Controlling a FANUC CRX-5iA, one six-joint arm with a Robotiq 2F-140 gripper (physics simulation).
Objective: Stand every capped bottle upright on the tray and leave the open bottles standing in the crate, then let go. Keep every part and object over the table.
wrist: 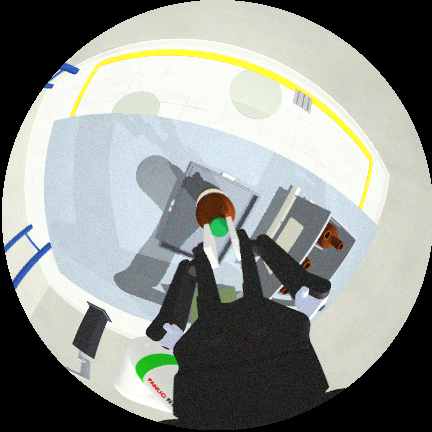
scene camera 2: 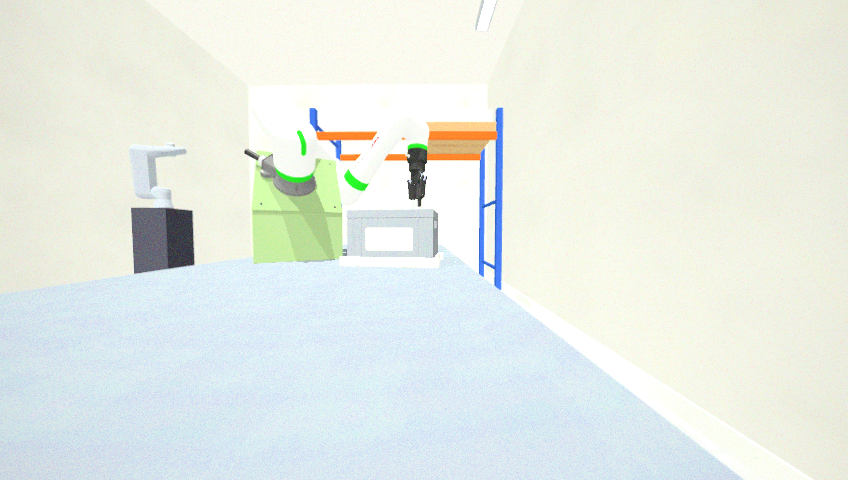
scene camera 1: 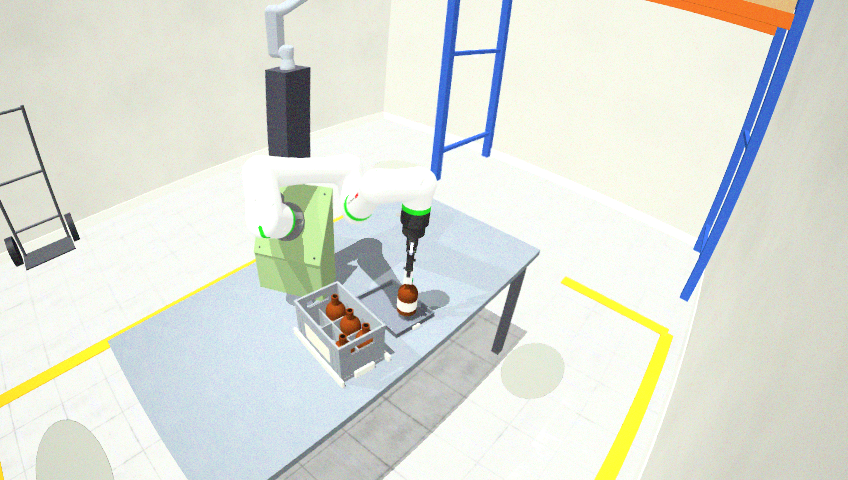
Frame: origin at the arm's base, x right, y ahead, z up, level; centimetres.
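Where they show: gripper, fingertip midpoint: (wrist: 219,228) (scene camera 1: 407,280); arm's base, origin of the base link: (scene camera 2: 295,181) (scene camera 1: 287,221).
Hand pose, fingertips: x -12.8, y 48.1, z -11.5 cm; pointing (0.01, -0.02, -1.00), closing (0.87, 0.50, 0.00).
Observation:
Each offset is from my fingertips to the centre of the thing. "spot": to the spot under its first point. Level surfaces: height alone.
My gripper (scene camera 1: 408,278) (scene camera 2: 418,202) (wrist: 219,228) is shut on the neck of a brown bottle {dx -0.5, dy +0.3, dz -7.0 cm} (scene camera 1: 407,293) (wrist: 214,206) with a green cap and a white label band. The bottle looks upright, at the front part of the dark grey tray (scene camera 1: 380,301) (wrist: 177,215); whether its base touches the tray is unclear. The grey crate {dx +27.7, dy -9.1, dz -9.8 cm} (scene camera 1: 358,361) (scene camera 2: 357,234) (wrist: 309,212) stands beside the tray. Several brown open bottles stand in it, among them one bottle {dx +21.1, dy -16.2, dz -10.0 cm} (scene camera 1: 335,309), another bottle {dx +23.3, dy -7.6, dz -10.0 cm} (scene camera 1: 349,322) and a third bottle {spot: dx +30.8, dy +4.2, dz -2.3 cm} (scene camera 1: 363,339). In the second scene view the crate hides the held bottle.
White strips (scene camera 1: 364,369) (scene camera 2: 389,261) lie along the crate's base. The green robot pedestal (scene camera 1: 297,261) (scene camera 2: 297,234) stands behind the crate and tray. The blue-grey table {dz -18.6 cm} (scene camera 1: 208,356) (scene camera 2: 297,356) has its front edge close to the tray and crate. A blue rack (scene camera 1: 441,107) (scene camera 2: 499,196) stands beyond the table.

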